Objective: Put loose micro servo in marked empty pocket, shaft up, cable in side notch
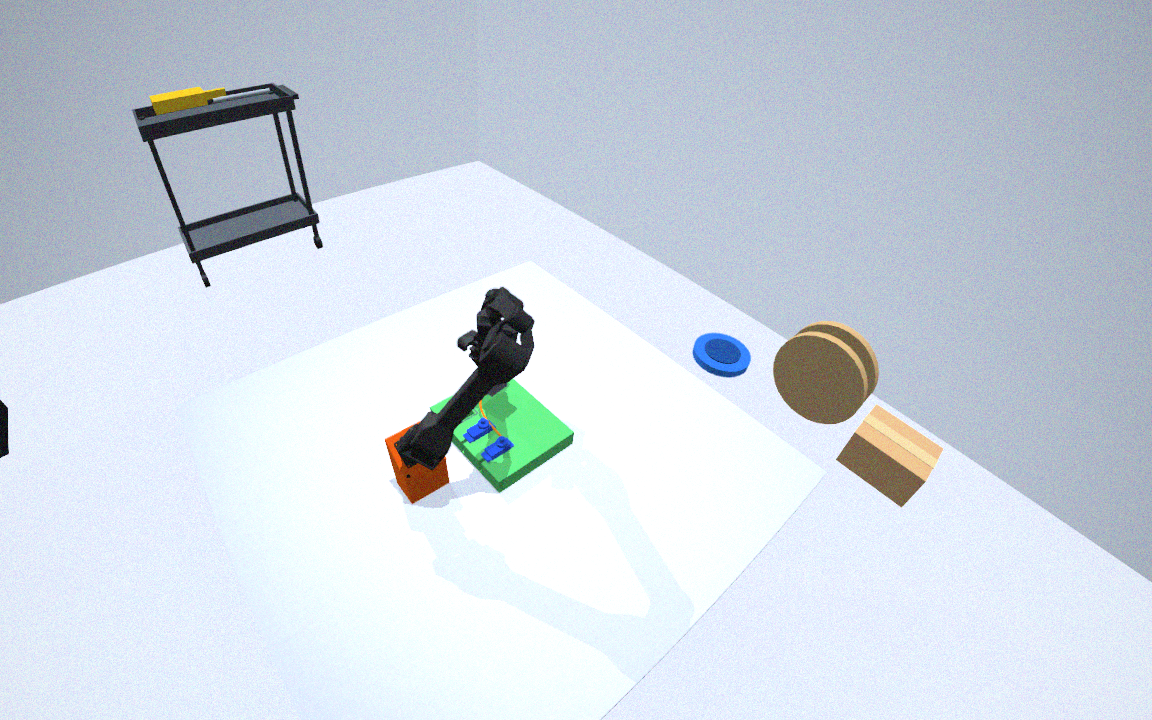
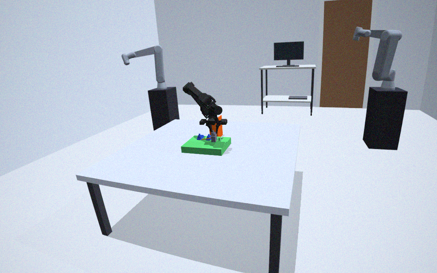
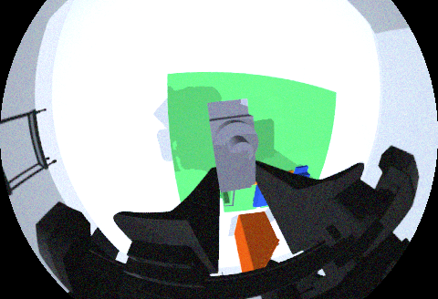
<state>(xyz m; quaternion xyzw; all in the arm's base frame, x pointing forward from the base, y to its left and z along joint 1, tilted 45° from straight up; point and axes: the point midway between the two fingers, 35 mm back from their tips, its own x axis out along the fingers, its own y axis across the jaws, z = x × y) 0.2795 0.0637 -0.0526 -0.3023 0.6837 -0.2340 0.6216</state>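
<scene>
Now: gripper tip 10 mm short of the green deck, 70 mm to the left of it and 100 mm above it.
</scene>
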